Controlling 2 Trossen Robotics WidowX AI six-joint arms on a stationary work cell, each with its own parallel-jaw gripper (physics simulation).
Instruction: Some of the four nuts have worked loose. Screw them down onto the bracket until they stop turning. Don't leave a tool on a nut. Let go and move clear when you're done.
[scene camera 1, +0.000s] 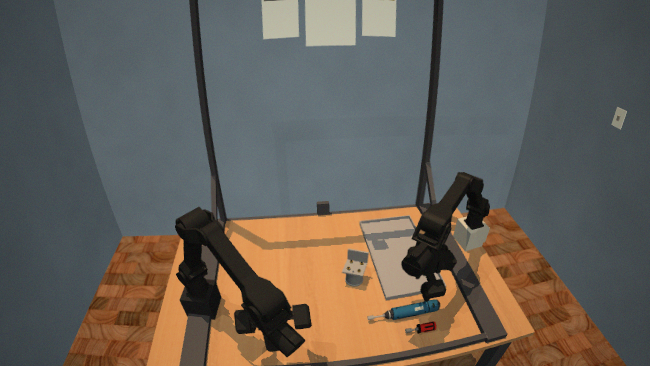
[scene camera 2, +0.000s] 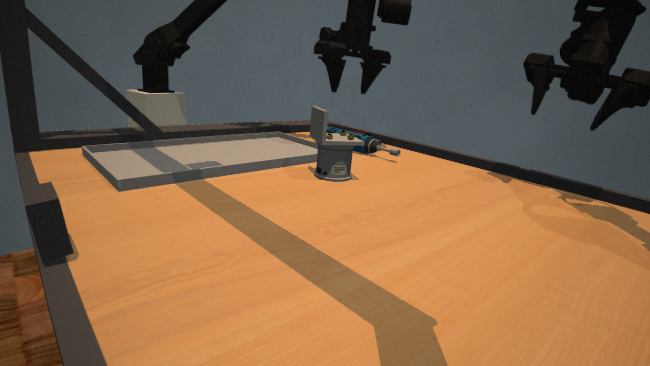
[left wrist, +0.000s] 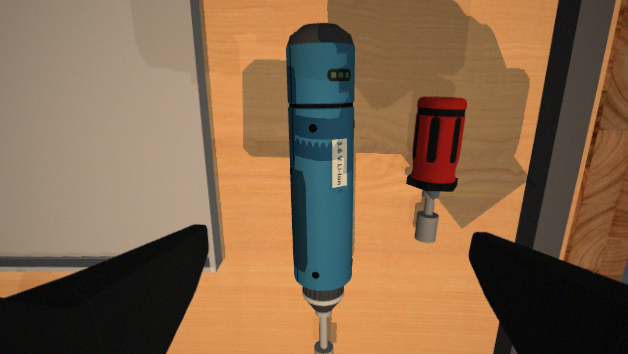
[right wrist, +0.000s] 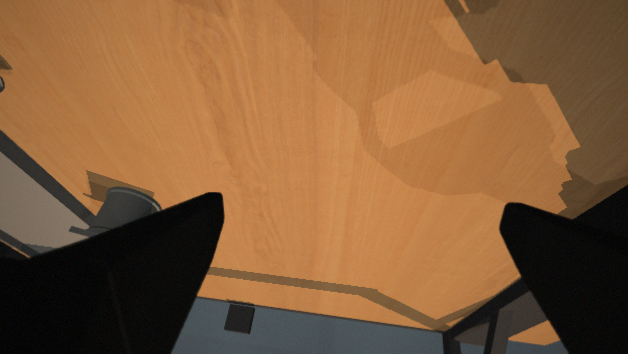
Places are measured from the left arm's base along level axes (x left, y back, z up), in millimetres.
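Pixels of known places: left gripper, fingertip midpoint: (scene camera 1: 421, 289) (scene camera 2: 348, 93) (left wrist: 339, 241); right gripper, fingertip midpoint: (scene camera 2: 560, 121) (right wrist: 362, 210); left arm's base, origin of the base link: (scene camera 1: 473, 223) (scene camera 2: 156, 91); right arm's base, origin of the base link: (scene camera 1: 197, 289).
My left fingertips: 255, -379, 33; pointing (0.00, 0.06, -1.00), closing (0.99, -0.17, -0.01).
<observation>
Ahead of a thing's pixels: the offset from my left fingertips to its middle, as dx, dy, dz.
The grey bracket {-212, -134, -40} (scene camera 1: 358, 256) (scene camera 2: 319, 125) stands upright on a round base mid-table. Four brass nuts show on its plate in scene camera 1, one of them this nut (scene camera 1: 359, 270) (scene camera 2: 350, 137); how far each is screwed down is too small to tell. A blue power driver {-9, -34, -104} (scene camera 1: 414, 310) (scene camera 2: 364, 142) (left wrist: 322, 210) lies on the table, its socket at the picture's left in scene camera 1. A red-handled nut driver {+67, -12, -109} (scene camera 1: 427, 327) (left wrist: 440, 145) lies beside it. My left gripper (scene camera 2: 348, 92) (left wrist: 339, 241) is open above the blue driver. My right gripper (scene camera 2: 564, 121) (right wrist: 362, 210) is open and empty, high above the table.
A shallow grey tray {-285, +69, -116} (scene camera 1: 400, 275) (scene camera 2: 240, 150) (left wrist: 100, 150) lies beside the bracket and the blue driver. Dark frame rails edge the table, one of them (left wrist: 545, 165) beyond the red driver. A small black block {-615, -137, -93} (scene camera 1: 323, 208) (right wrist: 240, 319) sits at the far edge.
</observation>
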